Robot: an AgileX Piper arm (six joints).
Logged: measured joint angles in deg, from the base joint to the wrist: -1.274, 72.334, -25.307, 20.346, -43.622, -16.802; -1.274, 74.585, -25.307, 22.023, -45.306, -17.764; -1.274, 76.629, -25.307, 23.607, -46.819, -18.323; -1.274, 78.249, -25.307, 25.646, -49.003, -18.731; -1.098, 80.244, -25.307, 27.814, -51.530, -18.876; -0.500, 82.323, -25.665, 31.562, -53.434, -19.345; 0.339, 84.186, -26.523, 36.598, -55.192, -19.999; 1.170, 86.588, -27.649, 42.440, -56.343, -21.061; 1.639, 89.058, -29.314, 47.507, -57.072, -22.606; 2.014, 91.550, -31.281, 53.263, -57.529, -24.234; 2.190, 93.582, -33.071, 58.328, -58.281, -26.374; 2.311, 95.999, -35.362, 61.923, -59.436, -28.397; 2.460, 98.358, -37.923, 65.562, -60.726, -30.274; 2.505, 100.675, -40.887, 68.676, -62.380, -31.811; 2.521, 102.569, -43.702, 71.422, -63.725, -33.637; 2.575, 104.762, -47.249, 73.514, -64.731, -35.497; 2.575, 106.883, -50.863, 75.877, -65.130, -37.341; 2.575, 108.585, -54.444, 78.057, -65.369, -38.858; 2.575, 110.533, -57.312, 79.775, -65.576, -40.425; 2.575, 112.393, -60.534, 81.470, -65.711, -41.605; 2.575, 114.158, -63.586, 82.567, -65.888, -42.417; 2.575, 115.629, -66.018, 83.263, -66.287, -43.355; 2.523, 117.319, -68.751, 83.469, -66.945, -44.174
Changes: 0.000, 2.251, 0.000, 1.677, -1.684, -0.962; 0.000, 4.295, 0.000, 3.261, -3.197, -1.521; 0.000, 5.915, 0.000, 5.300, -5.381, -1.929; 0.176, 7.910, 0.000, 7.468, -7.908, -2.074; 0.774, 9.989, -0.358, 11.216, -9.812, -2.543; 1.613, 11.852, -1.216, 16.252, -11.570, -3.197; 2.444, 14.254, -2.342, 22.094, -12.721, -4.259; 2.913, 16.724, -4.007, 27.161, -13.450, -5.804; 3.288, 19.216, -5.974, 32.917, -13.907, -7.432; 3.464, 21.248, -7.764, 37.982, -14.659, -9.572; 3.585, 23.665, -10.055, 41.577, -15.814, -11.595; 3.734, 26.024, -12.616, 45.216, -17.104, -13.472; 3.779, 28.341, -15.580, 48.330, -18.758, -15.009; 3.795, 30.235, -18.395, 51.076, -20.103, -16.835; 3.849, 32.428, -21.942, 53.168, -21.109, -18.695; 3.849, 34.549, -25.556, 55.531, -21.508, -20.539; 3.849, 36.251, -29.137, 57.711, -21.747, -22.056; 3.849, 38.199, -32.005, 59.429, -21.954, -23.623; 3.849, 40.059, -35.227, 61.124, -22.089, -24.803; 3.849, 41.824, -38.279, 62.221, -22.266, -25.615; 3.849, 43.295, -40.711, 62.917, -22.665, -26.553; 3.797, 44.985, -43.444, 63.123, -23.323, -27.372
